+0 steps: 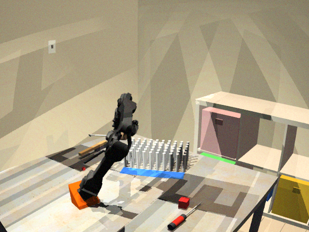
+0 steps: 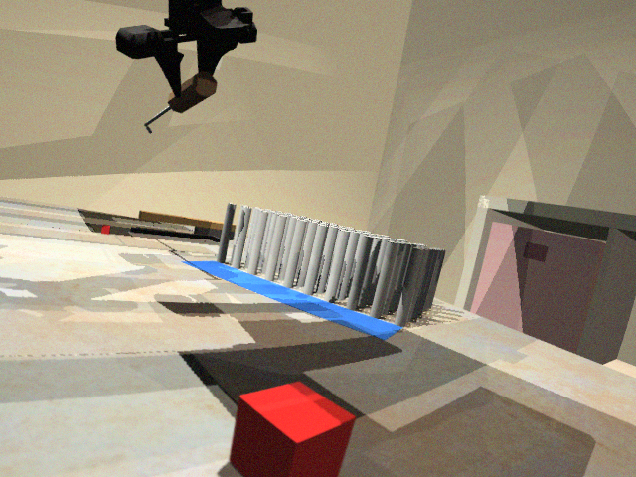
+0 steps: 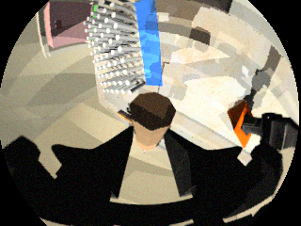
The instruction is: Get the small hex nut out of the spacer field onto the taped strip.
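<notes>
Right now my gripper tip is 260 mm above the blue taped strip, 180 mm short of it and 70 mm to the left of it. The rest, counted from my gripper tip: hook tool: 100 mm to the left, 20 mm below, 20 mm behind; tiny red cube: 250 mm to the left, 250 mm below, 80 mm behind; hex nut: 300 mm ahead, 250 mm below, 50 mm to the left.
</notes>
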